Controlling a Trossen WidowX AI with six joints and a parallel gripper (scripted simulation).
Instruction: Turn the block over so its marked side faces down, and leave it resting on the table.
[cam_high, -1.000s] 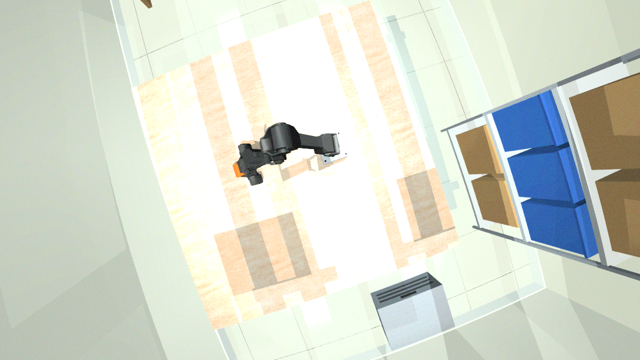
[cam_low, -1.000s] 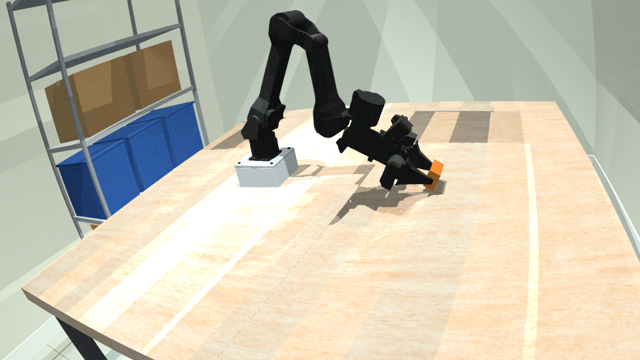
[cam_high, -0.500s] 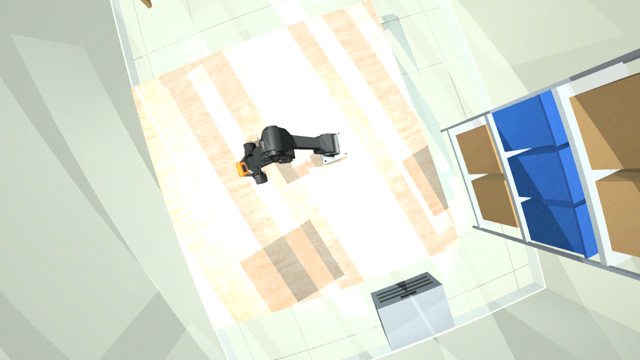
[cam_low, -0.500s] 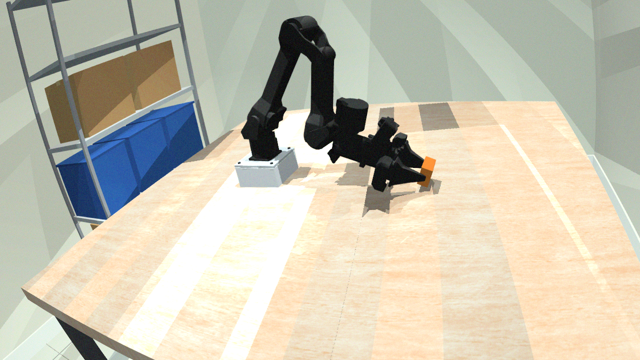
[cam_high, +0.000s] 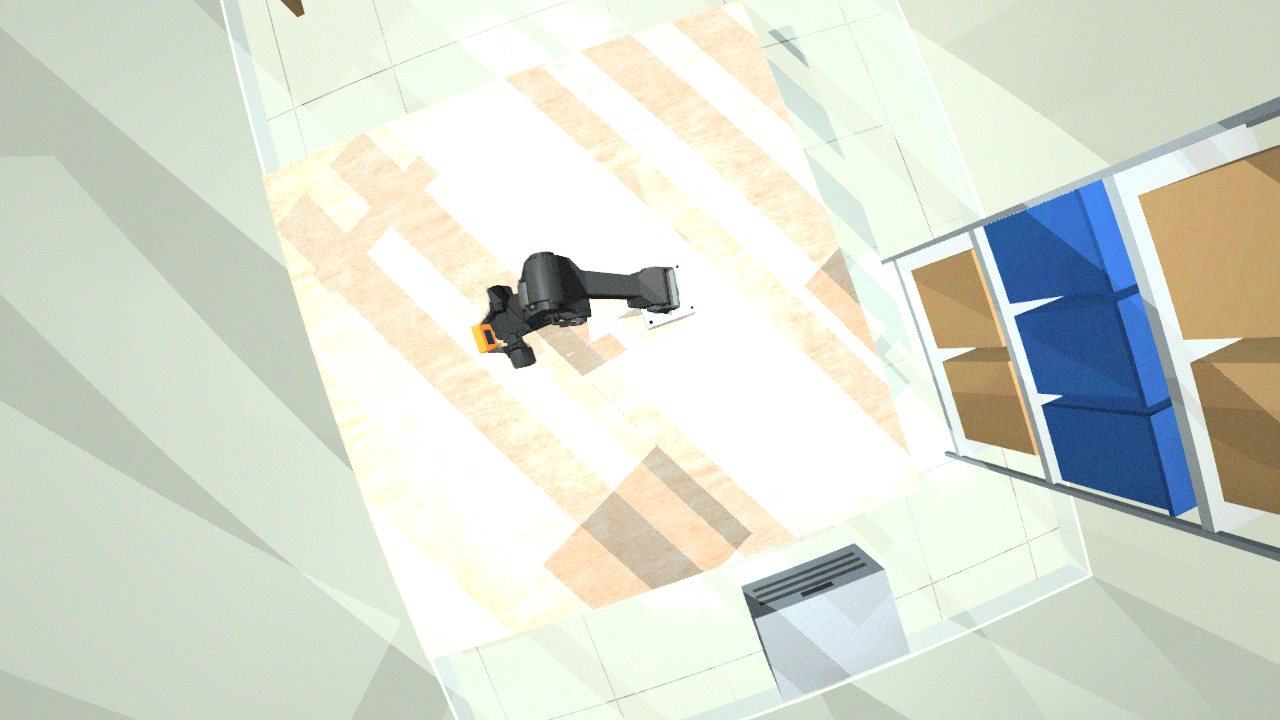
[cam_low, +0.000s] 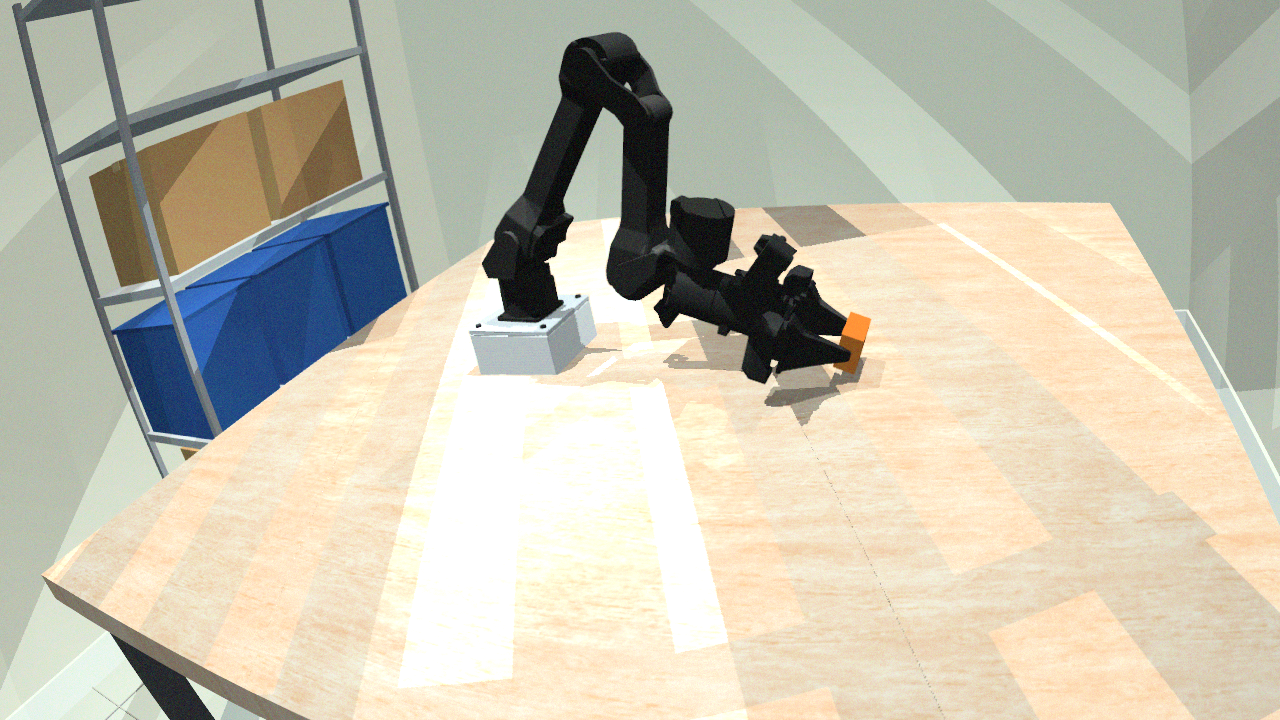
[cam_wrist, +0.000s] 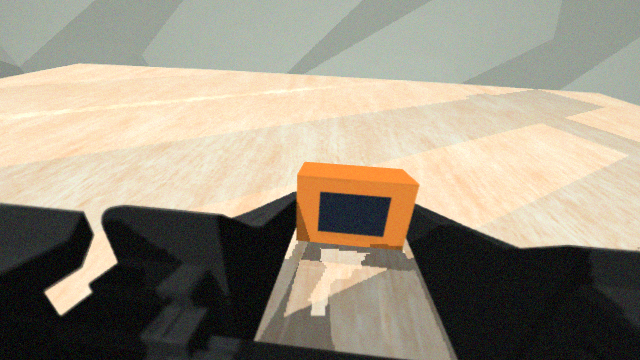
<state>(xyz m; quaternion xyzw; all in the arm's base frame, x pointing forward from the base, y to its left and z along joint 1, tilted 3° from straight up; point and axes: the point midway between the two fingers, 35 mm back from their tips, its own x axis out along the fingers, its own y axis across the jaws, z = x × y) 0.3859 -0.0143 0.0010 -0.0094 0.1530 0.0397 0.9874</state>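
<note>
Right now the orange block is 10 mm behind my gripper tip.
</note>
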